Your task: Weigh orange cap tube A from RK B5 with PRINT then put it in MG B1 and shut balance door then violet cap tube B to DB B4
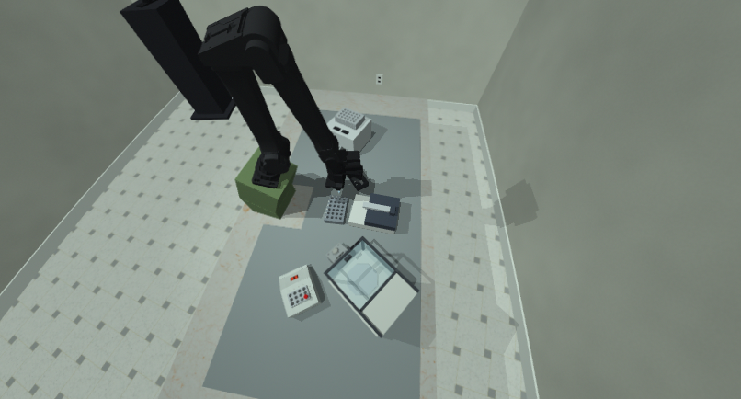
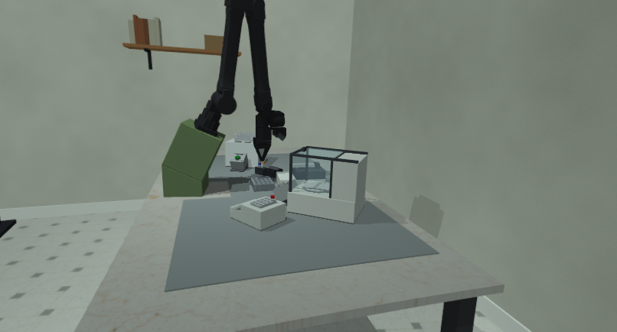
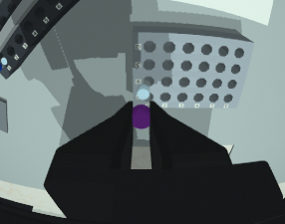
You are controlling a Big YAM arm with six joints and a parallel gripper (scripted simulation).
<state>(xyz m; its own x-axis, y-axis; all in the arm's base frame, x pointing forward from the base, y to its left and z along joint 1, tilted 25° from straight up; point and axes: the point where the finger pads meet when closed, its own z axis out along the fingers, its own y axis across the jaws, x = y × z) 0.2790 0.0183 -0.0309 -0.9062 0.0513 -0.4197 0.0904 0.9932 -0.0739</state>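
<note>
Now: the red-capped tube 42 cm to the right of my hand, 8 cm behind it and 5 cm below it. Also, from my hand: magnet block MG: 12 cm to the left, 9 cm below, 7 cm ahead; then tube B: 2 cm below; then tube rack RK: 10 cm below, 5 cm to the right, 2 cm behind.
</note>
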